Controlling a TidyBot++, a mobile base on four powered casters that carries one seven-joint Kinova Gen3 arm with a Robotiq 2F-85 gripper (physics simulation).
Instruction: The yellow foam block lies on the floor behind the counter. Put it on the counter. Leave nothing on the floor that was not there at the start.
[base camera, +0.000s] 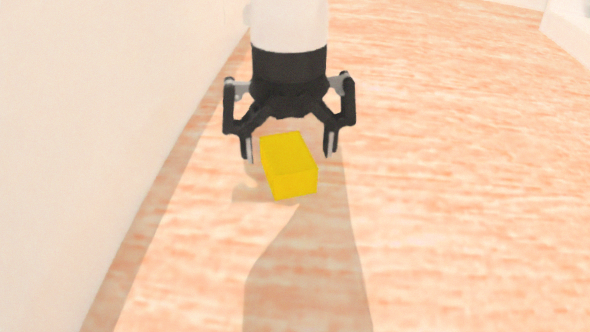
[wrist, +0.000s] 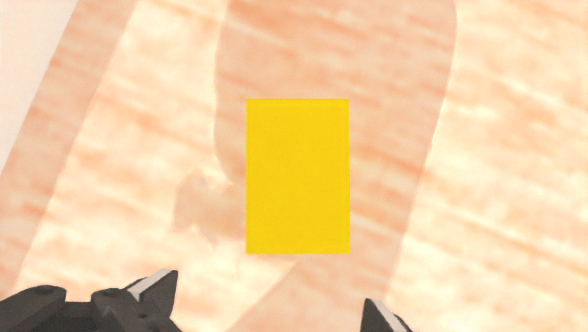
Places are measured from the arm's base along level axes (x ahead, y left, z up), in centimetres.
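Where they show: gripper, fingertip midpoint: (base camera: 289, 156) (wrist: 268, 305).
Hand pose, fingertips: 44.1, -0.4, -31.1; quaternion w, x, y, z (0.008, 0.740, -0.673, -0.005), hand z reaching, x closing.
After its pixels a point has its place, as x, y, z.
The yellow foam block (base camera: 290, 160) {48.4, -0.7, -35.2} (wrist: 297, 176) {50.2, -0.4, -35.1} lies flat on the wood-patterned floor. Its long sides run up and down in the wrist view, square to the line between the fingers. My gripper (base camera: 289, 159) {44.1, -0.4, -31.1} (wrist: 268, 305) {44.1, -0.4, -31.1} is open and empty, pointing down above the floor. In the base view the block shows between and a little below the fingertips. In the wrist view it lies above the fingertips in the picture, slightly right of the midpoint between them. The exact height of the fingers over the block is hard to tell. The counter top does not show.
A pale upright surface (base camera: 75, 125) {32.0, 16.6, -17.7} (wrist: 25, 45) {54.4, 19.2, -37.2} stands along the left; I cannot tell whether it is the counter's side. A shadow strip runs along its foot. A white raised edge (base camera: 567, 37) {118.0, -105.5, -35.0} shows at the far right of the base view. The arm's shadow falls across the floor.
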